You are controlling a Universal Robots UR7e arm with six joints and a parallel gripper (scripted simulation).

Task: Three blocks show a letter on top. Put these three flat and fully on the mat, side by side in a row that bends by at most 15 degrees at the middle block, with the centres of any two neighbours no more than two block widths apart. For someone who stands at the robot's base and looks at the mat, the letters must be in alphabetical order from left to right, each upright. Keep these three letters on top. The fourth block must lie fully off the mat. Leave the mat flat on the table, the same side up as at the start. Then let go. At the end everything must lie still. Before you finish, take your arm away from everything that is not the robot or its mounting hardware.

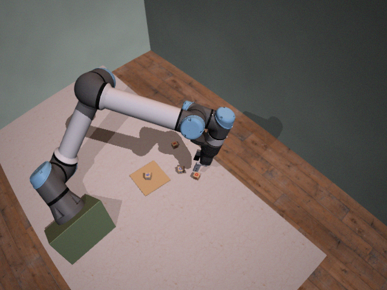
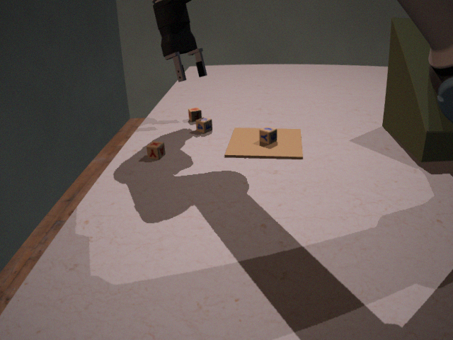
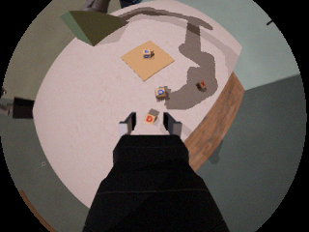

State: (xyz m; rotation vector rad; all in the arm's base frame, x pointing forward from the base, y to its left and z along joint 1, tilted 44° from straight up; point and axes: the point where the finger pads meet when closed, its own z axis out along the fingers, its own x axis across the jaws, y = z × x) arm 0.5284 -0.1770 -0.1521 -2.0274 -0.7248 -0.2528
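Now: hand 17 cm to the right of the tan mat, 14 cm past it and 11 cm above it.
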